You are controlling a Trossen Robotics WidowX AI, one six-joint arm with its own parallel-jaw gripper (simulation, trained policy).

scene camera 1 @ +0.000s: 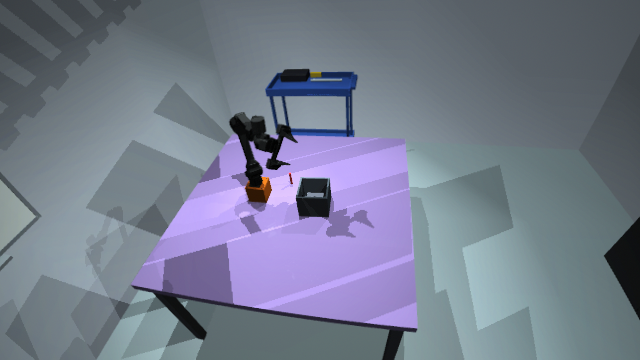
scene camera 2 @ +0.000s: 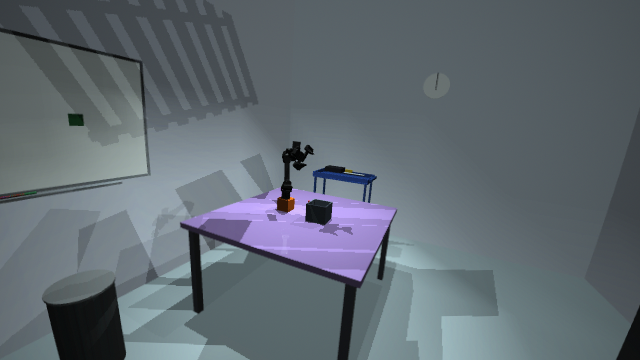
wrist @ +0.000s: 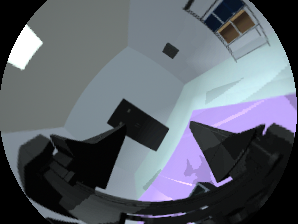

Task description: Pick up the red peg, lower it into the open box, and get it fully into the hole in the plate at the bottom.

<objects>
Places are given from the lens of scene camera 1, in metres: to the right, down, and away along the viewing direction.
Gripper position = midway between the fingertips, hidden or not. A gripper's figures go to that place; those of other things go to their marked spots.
my gripper (scene camera 1: 293, 153): -0.10, -0.10, 1.15
dark box (scene camera 1: 307, 206): -0.06, 0.14, 1.50
</objects>
